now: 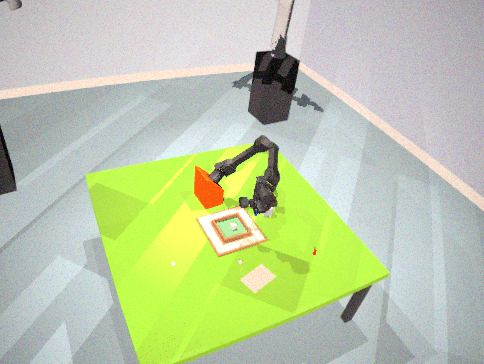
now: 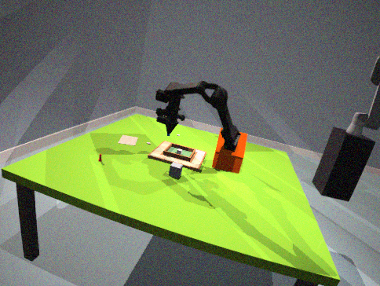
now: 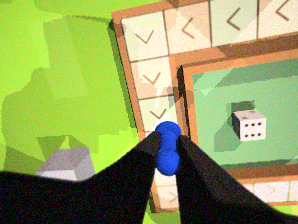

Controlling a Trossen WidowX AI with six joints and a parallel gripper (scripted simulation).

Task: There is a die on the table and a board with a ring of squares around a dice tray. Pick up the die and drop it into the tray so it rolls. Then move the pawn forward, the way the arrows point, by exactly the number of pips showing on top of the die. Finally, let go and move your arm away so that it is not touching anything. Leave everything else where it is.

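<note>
My gripper tip is now 70 mm past the white die, 80 mm to the left of it and 120 mm above it. From my gripper tip the other things lie so: green dice tray (70 mm behind, 90 mm to the right, 130 mm below); then blue pawn (10 mm above); then grey cube (90 mm behind, 160 mm to the left, 120 mm below).
</note>
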